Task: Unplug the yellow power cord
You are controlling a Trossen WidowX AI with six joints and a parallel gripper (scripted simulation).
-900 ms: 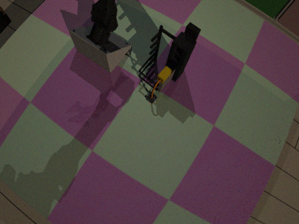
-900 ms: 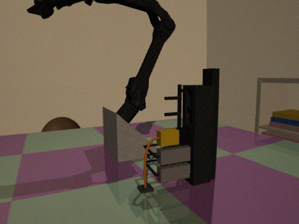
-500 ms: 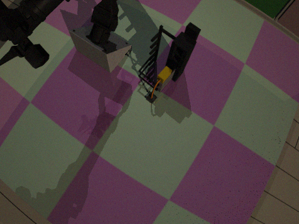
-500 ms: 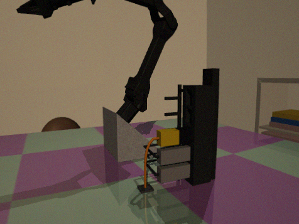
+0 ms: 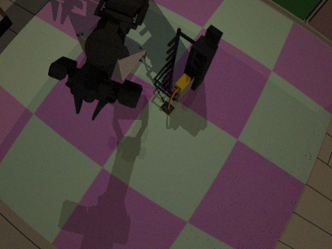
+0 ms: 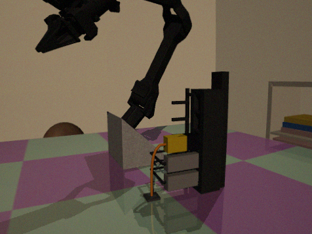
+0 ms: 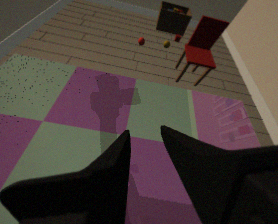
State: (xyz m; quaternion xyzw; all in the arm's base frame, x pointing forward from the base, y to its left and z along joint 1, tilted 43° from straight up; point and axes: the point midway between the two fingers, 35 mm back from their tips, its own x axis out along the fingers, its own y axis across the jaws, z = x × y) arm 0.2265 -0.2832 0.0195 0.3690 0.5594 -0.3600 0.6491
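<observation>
My gripper tip is 60 mm short of the yellow plug, 300 mm to the right of it and 190 mm above it. From my gripper tip the other things lie so: dark block (60 mm ahead, 220 mm to the left, 320 mm below).
</observation>
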